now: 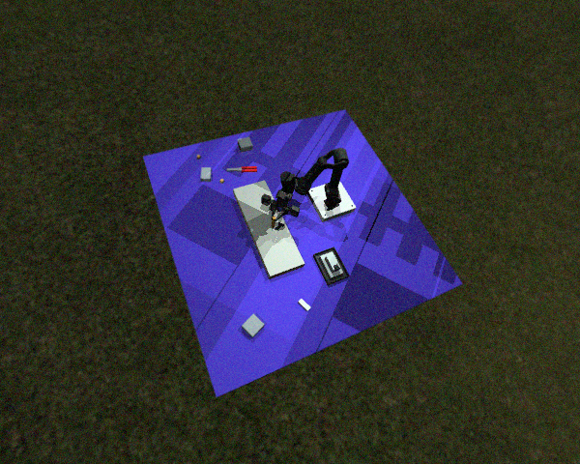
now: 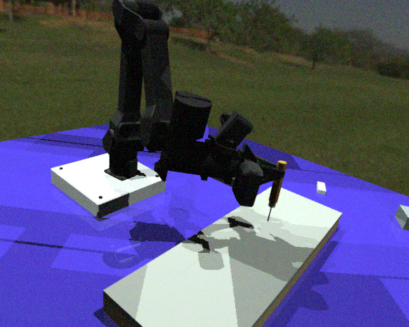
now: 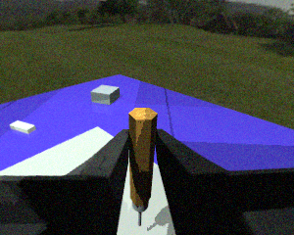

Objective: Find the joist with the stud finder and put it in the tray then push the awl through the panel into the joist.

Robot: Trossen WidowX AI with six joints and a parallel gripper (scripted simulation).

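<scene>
The awl lies 6 cm below my gripper tip. From my gripper tip the other things lie so: small white block (38 cm to the left, 16 cm below, 3 cm ahead); then tray (28 cm to the left, 18 cm behind, 15 cm below); then stud finder (29 cm to the left, 18 cm behind, 12 cm below).
</scene>
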